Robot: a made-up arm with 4 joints. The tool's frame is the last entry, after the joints. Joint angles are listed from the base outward. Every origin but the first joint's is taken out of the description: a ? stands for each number. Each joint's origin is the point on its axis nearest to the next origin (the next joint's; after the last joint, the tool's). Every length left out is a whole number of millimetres.
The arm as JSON. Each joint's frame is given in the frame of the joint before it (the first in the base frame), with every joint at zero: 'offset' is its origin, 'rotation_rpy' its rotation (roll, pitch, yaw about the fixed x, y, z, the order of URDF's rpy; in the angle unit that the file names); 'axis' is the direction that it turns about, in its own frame. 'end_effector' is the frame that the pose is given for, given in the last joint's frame.
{
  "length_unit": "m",
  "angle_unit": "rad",
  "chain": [
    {
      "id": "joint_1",
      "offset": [
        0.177,
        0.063,
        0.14
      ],
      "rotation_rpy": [
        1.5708,
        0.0,
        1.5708
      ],
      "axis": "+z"
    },
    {
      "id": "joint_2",
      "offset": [
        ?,
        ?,
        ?
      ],
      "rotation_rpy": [
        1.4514,
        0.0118,
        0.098
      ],
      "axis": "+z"
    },
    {
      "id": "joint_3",
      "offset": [
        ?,
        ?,
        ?
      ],
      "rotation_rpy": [
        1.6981,
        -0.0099,
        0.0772
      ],
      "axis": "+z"
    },
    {
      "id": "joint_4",
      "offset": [
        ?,
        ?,
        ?
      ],
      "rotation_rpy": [
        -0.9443,
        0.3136,
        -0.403
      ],
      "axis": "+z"
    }
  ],
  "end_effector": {
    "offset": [
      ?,
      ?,
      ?
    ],
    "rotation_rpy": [
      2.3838,
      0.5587,
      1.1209
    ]
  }
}
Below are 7 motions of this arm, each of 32 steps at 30 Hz.
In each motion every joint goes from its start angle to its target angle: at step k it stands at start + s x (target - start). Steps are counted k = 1, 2, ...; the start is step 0. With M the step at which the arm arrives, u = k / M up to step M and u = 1 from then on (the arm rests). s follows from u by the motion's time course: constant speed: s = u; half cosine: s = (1 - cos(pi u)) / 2; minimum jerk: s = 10 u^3 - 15 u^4 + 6 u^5.
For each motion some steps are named. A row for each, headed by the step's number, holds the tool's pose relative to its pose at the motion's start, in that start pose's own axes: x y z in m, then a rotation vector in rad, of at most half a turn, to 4 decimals.
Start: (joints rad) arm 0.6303 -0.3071 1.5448 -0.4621
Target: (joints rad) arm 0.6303 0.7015 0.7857 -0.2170
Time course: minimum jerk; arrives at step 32
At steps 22, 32:
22: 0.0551 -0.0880 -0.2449 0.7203 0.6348 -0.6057
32: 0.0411 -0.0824 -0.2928 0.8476 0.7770 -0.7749

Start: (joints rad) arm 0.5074 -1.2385 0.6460 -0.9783
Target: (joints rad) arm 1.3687 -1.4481 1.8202 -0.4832
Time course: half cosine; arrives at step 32
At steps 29, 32:
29: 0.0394 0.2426 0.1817 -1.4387 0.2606 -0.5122
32: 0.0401 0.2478 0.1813 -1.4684 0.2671 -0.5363

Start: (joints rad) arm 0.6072 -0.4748 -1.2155 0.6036
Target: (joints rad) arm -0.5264 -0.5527 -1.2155 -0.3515
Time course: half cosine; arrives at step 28
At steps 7, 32:
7: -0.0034 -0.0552 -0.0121 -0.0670 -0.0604 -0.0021
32: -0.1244 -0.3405 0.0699 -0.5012 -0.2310 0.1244

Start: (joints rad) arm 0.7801 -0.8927 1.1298 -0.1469
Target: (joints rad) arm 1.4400 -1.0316 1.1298 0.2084
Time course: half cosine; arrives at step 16
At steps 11, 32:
11: -0.1054 -0.1081 0.0054 0.1510 -0.0751 -0.5152
32: -0.1407 -0.1307 -0.0021 0.2070 -0.0798 -0.6640

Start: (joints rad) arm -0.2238 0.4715 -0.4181 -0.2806
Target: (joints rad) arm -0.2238 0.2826 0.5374 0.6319
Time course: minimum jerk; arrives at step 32
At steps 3, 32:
3: 0.0005 0.0009 0.0013 -0.0098 0.0061 -0.0018
32: 0.0540 0.1741 0.0655 -1.4857 0.3803 -0.3928

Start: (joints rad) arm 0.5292 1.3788 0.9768 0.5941
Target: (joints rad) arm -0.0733 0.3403 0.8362 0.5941
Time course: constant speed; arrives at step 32
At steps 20, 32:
20: -0.1721 0.0543 -0.0948 0.0905 -0.7238 -0.2178
32: -0.2132 0.1281 -0.1881 0.0040 -1.1505 -0.3277

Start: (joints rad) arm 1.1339 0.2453 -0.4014 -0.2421
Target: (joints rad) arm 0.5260 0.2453 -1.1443 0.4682
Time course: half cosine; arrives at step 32
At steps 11, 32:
11: -0.0022 -0.0277 -0.0451 -0.0619 0.0592 -0.0973
32: 0.0160 -0.1358 -0.1417 -0.2191 0.2633 -0.3269

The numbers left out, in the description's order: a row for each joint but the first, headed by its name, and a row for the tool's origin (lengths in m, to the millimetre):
joint_2: 0.094 -0.065 0.0
joint_3: 0.255 0.104 0.0
joint_4: -0.186 -0.032 0.0
tool: 0.016 -0.061 0.0

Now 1 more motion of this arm.
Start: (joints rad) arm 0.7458 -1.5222 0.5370 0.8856
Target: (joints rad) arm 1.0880 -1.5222 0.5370 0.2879
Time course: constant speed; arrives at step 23
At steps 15, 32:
15: -0.0190 -0.0619 -0.0092 0.3404 -0.2969 0.0737
32: -0.0303 -0.0910 -0.0217 0.4983 -0.4810 0.1033

